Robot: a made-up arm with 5 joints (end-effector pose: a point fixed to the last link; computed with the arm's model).
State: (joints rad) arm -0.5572 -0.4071 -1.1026 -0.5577 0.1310
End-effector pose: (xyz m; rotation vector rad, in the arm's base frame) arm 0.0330 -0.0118 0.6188 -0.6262 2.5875 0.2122
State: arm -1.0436 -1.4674 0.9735 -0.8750 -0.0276
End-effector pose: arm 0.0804 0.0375 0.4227 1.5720 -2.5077 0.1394
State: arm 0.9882 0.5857 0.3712 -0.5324 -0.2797
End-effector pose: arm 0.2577 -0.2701 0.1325 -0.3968 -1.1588 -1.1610
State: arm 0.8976 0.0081 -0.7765 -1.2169 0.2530
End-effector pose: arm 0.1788 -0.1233 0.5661 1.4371 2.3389 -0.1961
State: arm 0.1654 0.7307 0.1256 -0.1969 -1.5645
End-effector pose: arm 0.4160 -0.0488 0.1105 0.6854 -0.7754 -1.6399
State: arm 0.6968 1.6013 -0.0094 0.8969 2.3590
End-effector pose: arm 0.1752 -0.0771 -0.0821 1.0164 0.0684 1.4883
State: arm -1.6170 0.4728 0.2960 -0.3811 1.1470
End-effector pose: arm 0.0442 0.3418 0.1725 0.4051 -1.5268 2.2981
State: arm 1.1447 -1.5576 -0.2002 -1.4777 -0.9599
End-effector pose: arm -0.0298 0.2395 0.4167 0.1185 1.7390 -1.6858
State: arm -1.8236 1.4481 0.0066 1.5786 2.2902
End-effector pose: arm 0.0235 0.1400 -0.0173 -0.3620 -1.7073 -1.7415
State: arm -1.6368 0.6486 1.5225 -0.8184 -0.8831
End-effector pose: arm 0.0554 0.0698 0.0732 0.2136 -0.0629 0.7022
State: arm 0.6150 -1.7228 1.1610 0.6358 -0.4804
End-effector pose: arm 0.1403 -0.0393 0.3130 -0.0673 -1.5657 -0.9136
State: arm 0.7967 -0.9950 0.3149 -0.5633 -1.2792
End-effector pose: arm 0.1248 -0.0442 0.5155 0.7749 -2.8487 -0.4259
